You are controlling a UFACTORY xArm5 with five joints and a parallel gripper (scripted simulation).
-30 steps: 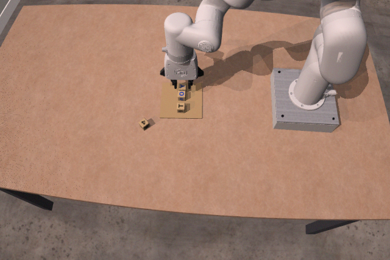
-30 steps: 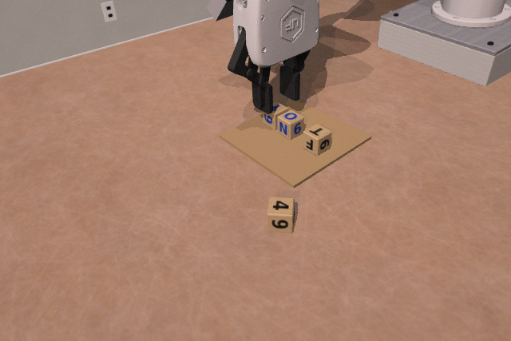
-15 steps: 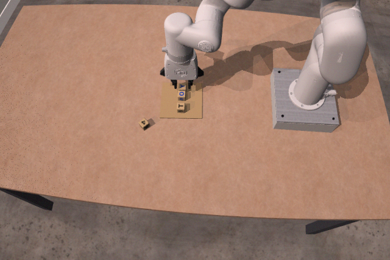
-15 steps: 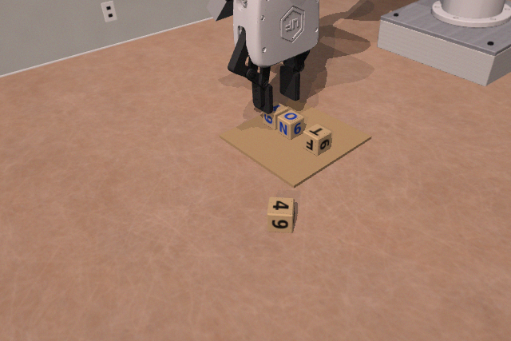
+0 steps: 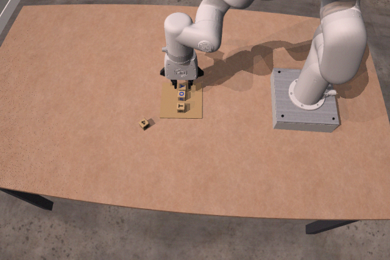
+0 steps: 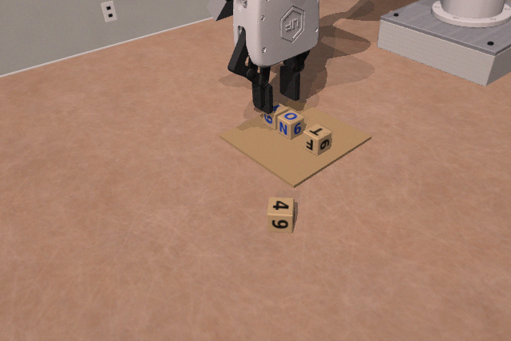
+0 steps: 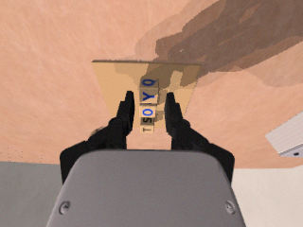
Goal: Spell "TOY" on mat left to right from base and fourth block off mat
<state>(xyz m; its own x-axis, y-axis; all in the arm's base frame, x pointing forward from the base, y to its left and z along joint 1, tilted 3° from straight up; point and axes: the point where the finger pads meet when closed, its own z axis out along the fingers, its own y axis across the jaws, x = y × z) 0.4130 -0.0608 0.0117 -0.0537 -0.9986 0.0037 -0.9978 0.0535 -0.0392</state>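
The O block lies 4 cm below my hand and 3 cm to the left of it. Round my hand: tan mat (5 cm below, 4 cm to the left, 1 cm ahead); then T block (8 cm to the left, 4 cm below, 1 cm ahead).
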